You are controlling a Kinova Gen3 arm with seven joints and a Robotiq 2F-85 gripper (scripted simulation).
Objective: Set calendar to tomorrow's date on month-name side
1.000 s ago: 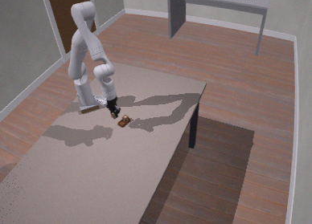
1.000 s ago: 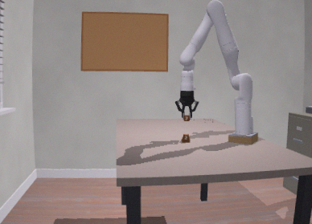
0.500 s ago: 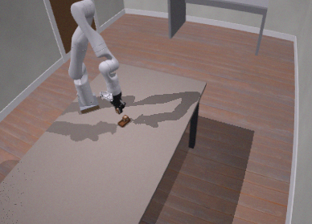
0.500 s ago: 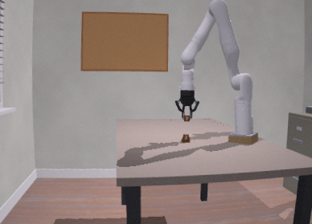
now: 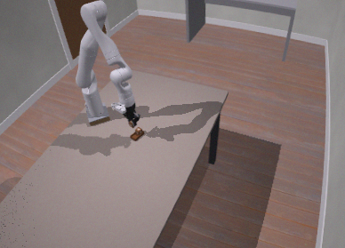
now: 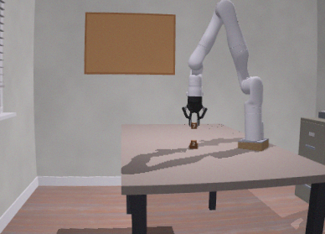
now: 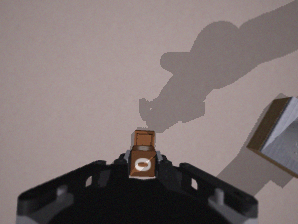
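Now: hand 100 mm above the digit cube, 30 mm to the right of it and 10 mm short of it. Round my hand: brown number cube (10 mm below); brown calendar tray (120 mm below, 10 mm to the left).
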